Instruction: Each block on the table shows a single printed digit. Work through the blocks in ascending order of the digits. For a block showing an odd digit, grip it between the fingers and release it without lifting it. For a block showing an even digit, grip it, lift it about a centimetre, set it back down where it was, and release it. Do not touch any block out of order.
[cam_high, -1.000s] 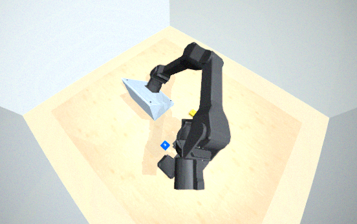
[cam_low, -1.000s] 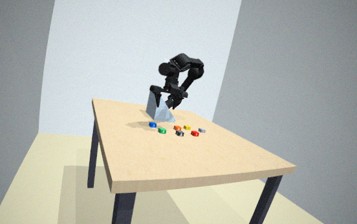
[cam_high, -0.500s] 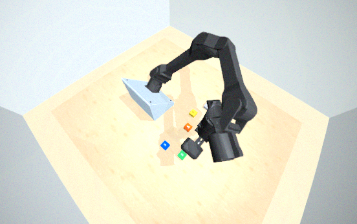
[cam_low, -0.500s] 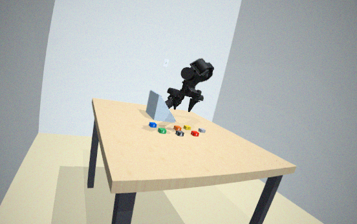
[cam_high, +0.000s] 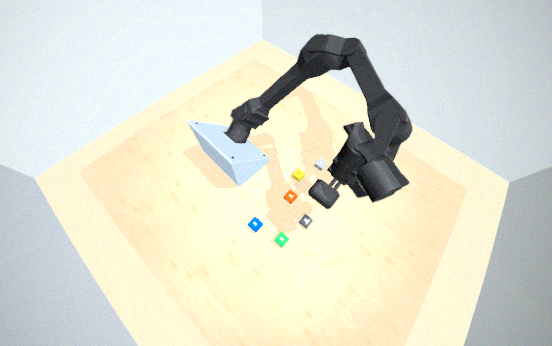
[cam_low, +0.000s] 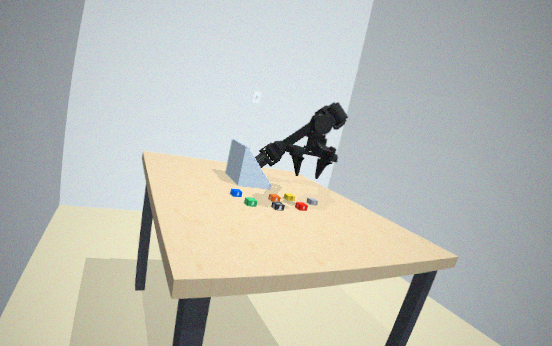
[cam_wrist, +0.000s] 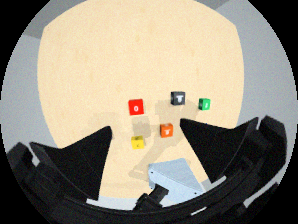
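Right now the red block is 1 cm behind my gripper tip, 1 cm to the left of it and 11 cm below it. The rest, counted from my gripper tip: orange block: 8 cm behind, 6 cm to the right, 11 cm below; then yellow block: 11 cm behind, 2 cm to the left, 11 cm below; then dark grey block: 1 cm ahead, 9 cm to the right, 11 cm below.
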